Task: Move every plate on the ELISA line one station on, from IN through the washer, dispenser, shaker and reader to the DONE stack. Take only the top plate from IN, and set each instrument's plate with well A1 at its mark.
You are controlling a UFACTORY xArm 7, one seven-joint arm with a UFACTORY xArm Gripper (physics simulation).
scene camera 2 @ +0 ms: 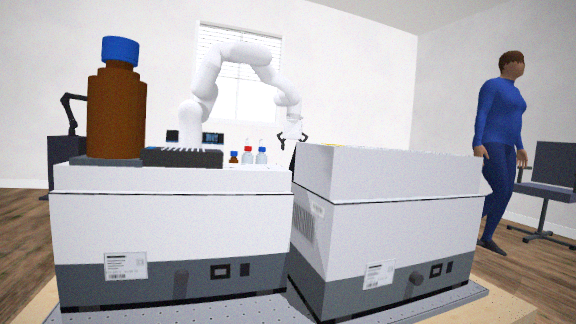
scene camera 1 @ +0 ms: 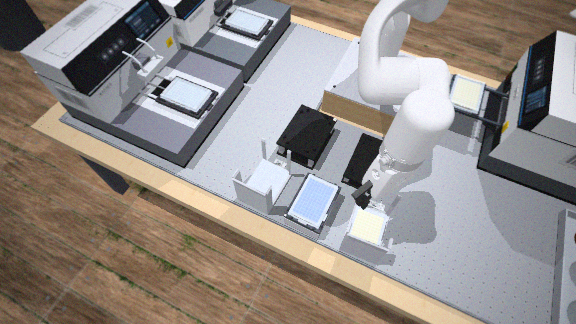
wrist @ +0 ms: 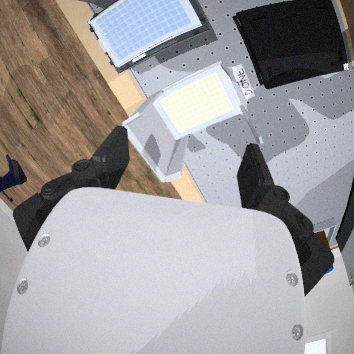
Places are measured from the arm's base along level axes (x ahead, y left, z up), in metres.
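Where they show: gripper, between the fingertips: [scene camera 2: 291,151] [scene camera 1: 376,193] [wrist: 184,149].
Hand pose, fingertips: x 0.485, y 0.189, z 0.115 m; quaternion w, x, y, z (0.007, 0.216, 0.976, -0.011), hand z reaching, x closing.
Observation:
After its pixels a point has its place.
My gripper [scene camera 1: 363,196] {x 0.485, y 0.189, z 0.115 m} [scene camera 2: 293,142] {x 0.485, y 0.189, z 0.115 m} [wrist: 184,149] {x 0.485, y 0.189, z 0.115 m} is open and empty, above and beside the DONE rack [scene camera 1: 364,248] {x 0.561, y 0.226, z -0.009 m} [wrist: 138,131] {x 0.562, y 0.198, z 0.021 m}. A yellow-welled plate [scene camera 1: 367,226] {x 0.482, y 0.210, z -0.067 m} [wrist: 197,104] {x 0.490, y 0.212, z -0.066 m} lies in that rack. A blue-welled plate [scene camera 1: 314,201] {x 0.515, y 0.064, z -0.024 m} [wrist: 147,27] {x 0.509, y 0.075, z -0.024 m} sits on a dark nest left of it. A pale plate [scene camera 1: 270,177] {x 0.502, y -0.083, z -0.063 m} lies in the left rack [scene camera 1: 253,196] {x 0.594, y -0.071, z -0.008 m}. Pale plates sit on the carriers of the near left instrument [scene camera 1: 187,95] {x 0.442, y -0.416, z 0.017 m} and the far left one [scene camera 1: 246,22] {x 0.076, y -0.469, z 0.017 m}. Another yellow plate [scene camera 1: 467,93] {x -0.010, y 0.279, z 0.030 m} is on the right instrument's arms. The A1 marks are too small to read.
Two black raised blocks [scene camera 1: 306,135] {x 0.345, y -0.061, z -0.028 m} [scene camera 1: 362,159] {x 0.317, y 0.110, z -0.047 m} stand behind the racks; the right block [wrist: 295,45] {x 0.319, y 0.147, z -0.047 m} also shows in the wrist view. The arm's base plinth [scene camera 1: 355,112] {x 0.171, y 0.015, z -0.050 m} is behind them. A grey tray [scene camera 1: 561,260] {x 0.301, y 0.658, z -0.063 m} stands at the right. Upright posts rise from the left rack.

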